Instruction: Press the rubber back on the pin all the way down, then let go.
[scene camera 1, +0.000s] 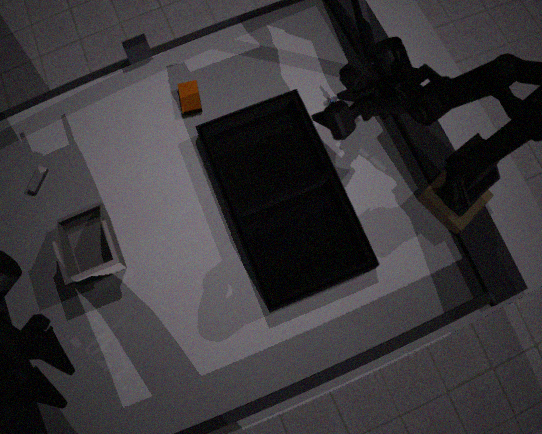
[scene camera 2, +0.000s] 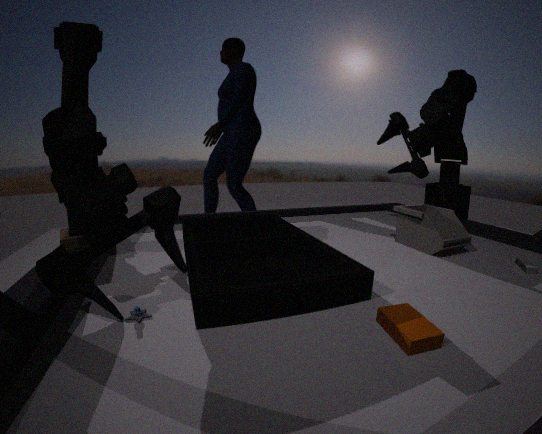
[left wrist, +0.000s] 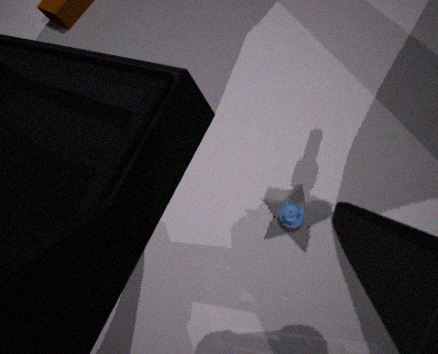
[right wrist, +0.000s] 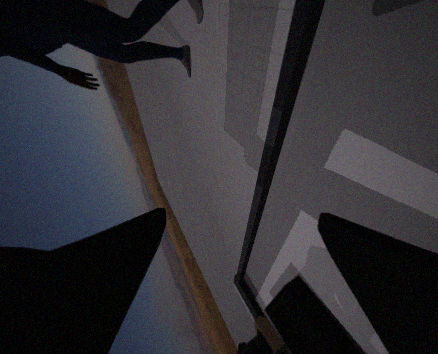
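Seen in the pictures: left gripper, fingertip midpoint: (scene camera 1: 325, 106) (scene camera 2: 155, 294) (left wrist: 229, 211); right gripper, fingertip midpoint: (scene camera 1: 69, 388) (scene camera 2: 382, 158) (right wrist: 241, 217); left arm's base at its link origin: (scene camera 1: 458, 193) (right wrist: 264, 343); right arm's base at its link origin: (scene camera 2: 448, 184).
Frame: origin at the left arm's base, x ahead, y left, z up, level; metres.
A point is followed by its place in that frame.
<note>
The star-shaped pin (scene camera 1: 329, 100) {y -0.312, x 0.024, z -0.038 m} (scene camera 2: 131, 316) {y -0.304, x 0.017, z -0.037 m} (left wrist: 301, 194) {y -0.315, x 0.021, z -0.037 m} lies flat on the table, near the corner of the black tray. Its blue rubber back (scene camera 2: 138, 311) {y -0.308, x 0.025, z -0.031 m} (left wrist: 292, 215) {y -0.303, x 0.024, z -0.027 m} sits at the star's centre; how far down it sits cannot be told. My left gripper (scene camera 1: 326, 106) {y -0.302, x 0.049, z -0.019 m} (scene camera 2: 154, 295) {y -0.302, x 0.049, z -0.019 m} (left wrist: 229, 211) {y -0.302, x 0.049, z -0.019 m} is open and empty, low over the table around the pin. In the left wrist view the pin shows nearer the right finger, and the left finger blends into the dark tray. My right gripper (scene camera 1: 69, 389) {y -0.193, x 0.704, z 0.138 m} (scene camera 2: 384, 158) {y -0.193, x 0.704, z 0.138 m} (right wrist: 241, 217) {y -0.193, x 0.704, z 0.138 m} is open and empty, raised far from the pin.
The black tray (scene camera 1: 347, 202) {y -0.134, x 0.161, z -0.013 m} (scene camera 2: 285, 300) {y -0.397, x 0.159, z -0.018 m} (left wrist: 195, 100) {y -0.357, x 0.072, z -0.017 m} stands close beside the left gripper. An orange block (scene camera 1: 189, 96) {y -0.507, x 0.226, z -0.022 m} (scene camera 2: 410, 327) {y -0.515, x 0.213, z -0.022 m} lies beyond the tray. A grey open bin (scene camera 1: 97, 272) {y -0.336, x 0.576, z 0.030 m} (scene camera 2: 430, 230) {y -0.418, x 0.505, z 0.007 m} and a small grey piece (scene camera 1: 37, 181) {y -0.587, x 0.565, z -0.028 m} (scene camera 2: 526, 265) {y -0.594, x 0.543, z -0.028 m} are farther off.
</note>
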